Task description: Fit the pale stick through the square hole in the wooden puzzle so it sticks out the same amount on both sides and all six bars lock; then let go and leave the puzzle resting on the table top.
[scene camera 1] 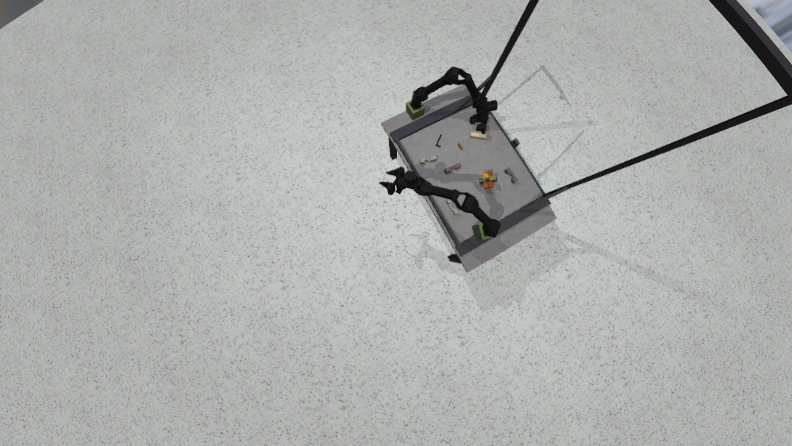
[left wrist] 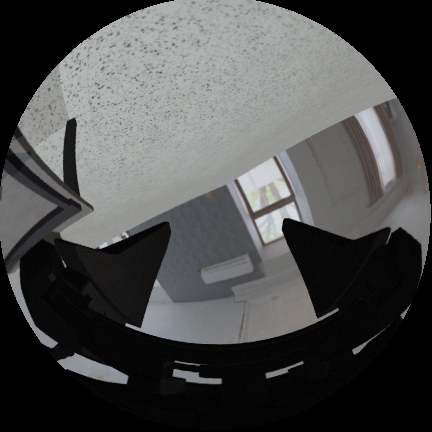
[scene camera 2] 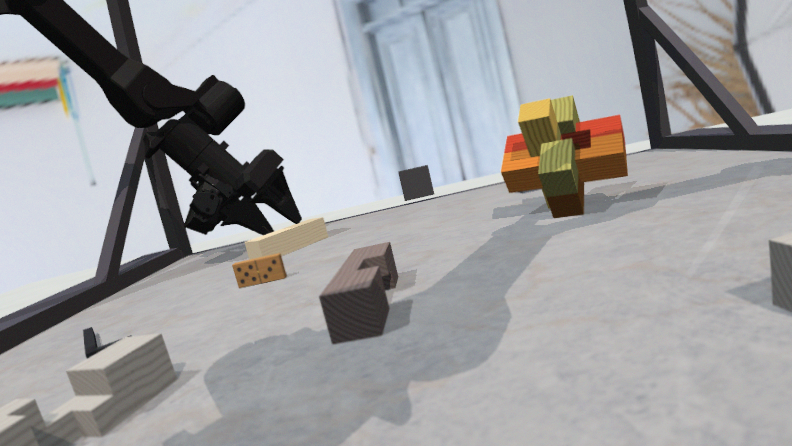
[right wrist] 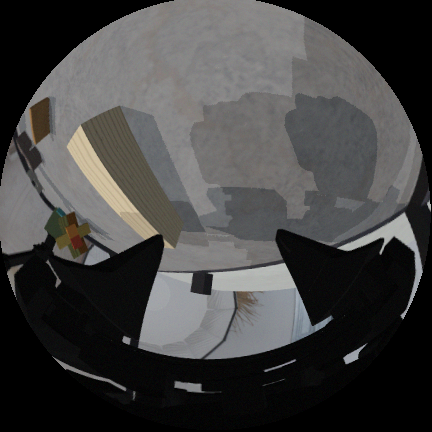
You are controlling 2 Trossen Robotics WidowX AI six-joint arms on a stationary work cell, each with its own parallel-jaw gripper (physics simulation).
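Frame: origin at the left arm's base, x ahead, y left, z up, level; millimetres.
Seen in the pictures: left gripper, between the fingertips: [scene camera 1: 383, 177] [left wrist: 227, 225]; right gripper, between the fingertips: [right wrist: 220, 238]; left arm's base, origin of its link: [scene camera 1: 488, 230]; right arm's base, origin of its link: [scene camera 1: 415, 105].
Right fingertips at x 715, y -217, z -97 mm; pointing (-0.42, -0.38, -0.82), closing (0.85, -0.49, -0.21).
Observation:
Pixels of each thing's middle, then the offset from my right fingertips to it.
- pale stick, middle of its body: [right wrist: 132, 192] [scene camera 2: 288, 239] [scene camera 1: 477, 136] dx -39, dy +60, dz -6 mm
- domino, middle of its body: [scene camera 2: 259, 270] [scene camera 1: 460, 146] dx -94, dy +209, dz -8 mm
- brown notched bar, middle of its body: [scene camera 2: 365, 285] [scene camera 1: 452, 168] dx -247, dy +309, dz -6 mm
- light grey notched bar, middle of its body: [scene camera 2: 71, 410] [scene camera 1: 428, 159] dx -153, dy +458, dz -6 mm
- blue-grey piece, middle of its body: [scene camera 1: 510, 175] dx -374, dy -95, dz -6 mm
- dark box, middle of its body: [scene camera 2: 416, 183] [right wrist: 200, 283] [scene camera 1: 514, 143] dx -148, dy -186, dz +12 mm
The pale stick [scene camera 1: 477, 135] [scene camera 2: 287, 236] [right wrist: 135, 175] lies flat on the table, apart from the puzzle. The wooden puzzle [scene camera 1: 487, 179] [scene camera 2: 559, 160] [right wrist: 74, 232], a cross of red, orange, yellow, green and brown bars, stands on the table; its square hole cannot be made out clearly. My right gripper [scene camera 1: 477, 126] [scene camera 2: 285, 227] [right wrist: 220, 238] is open and empty, low beside the stick, with its fingertips pointing down near it; the stick is not between the fingers. My left gripper [scene camera 1: 386, 178] [left wrist: 227, 225] is open and empty, out beyond the table's edge.
A domino [scene camera 1: 460, 146] [scene camera 2: 259, 270] [right wrist: 41, 120] stands near the stick. A brown notched bar [scene camera 1: 452, 167] [scene camera 2: 354, 288], a light grey notched bar [scene camera 1: 428, 160] [scene camera 2: 127, 371] and a blue-grey piece [scene camera 1: 511, 175] lie around. A dark box [scene camera 1: 514, 142] [scene camera 2: 416, 182] [right wrist: 201, 283] is at the table's edge.

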